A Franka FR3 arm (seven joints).
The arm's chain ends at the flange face. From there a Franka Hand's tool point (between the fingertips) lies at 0.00 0.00 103.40 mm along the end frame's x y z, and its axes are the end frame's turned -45 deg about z.
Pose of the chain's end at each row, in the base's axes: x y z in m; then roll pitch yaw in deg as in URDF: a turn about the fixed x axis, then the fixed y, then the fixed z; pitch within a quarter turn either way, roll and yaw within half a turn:
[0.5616 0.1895 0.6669 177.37 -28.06 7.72]
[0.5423 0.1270 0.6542 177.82 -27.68 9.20]
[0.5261 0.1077 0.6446 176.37 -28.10 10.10]
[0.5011 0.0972 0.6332 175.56 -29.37 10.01]
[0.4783 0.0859 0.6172 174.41 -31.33 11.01]
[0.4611 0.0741 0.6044 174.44 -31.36 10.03]
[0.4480 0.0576 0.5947 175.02 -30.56 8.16]
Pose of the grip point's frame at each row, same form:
[0.6104 0.1913 0.5758 157.72 -17.70 55.58]
[0.5903 0.1308 0.5627 158.29 -17.74 57.09]
[0.5751 0.1098 0.5536 157.06 -17.07 57.68]
[0.5523 0.0981 0.5434 155.58 -17.40 57.64]
[0.5327 0.0862 0.5293 153.36 -17.99 58.73]
[0.5156 0.0736 0.5165 153.35 -18.03 57.77]
[0.5011 0.0561 0.5060 154.33 -17.86 55.90]

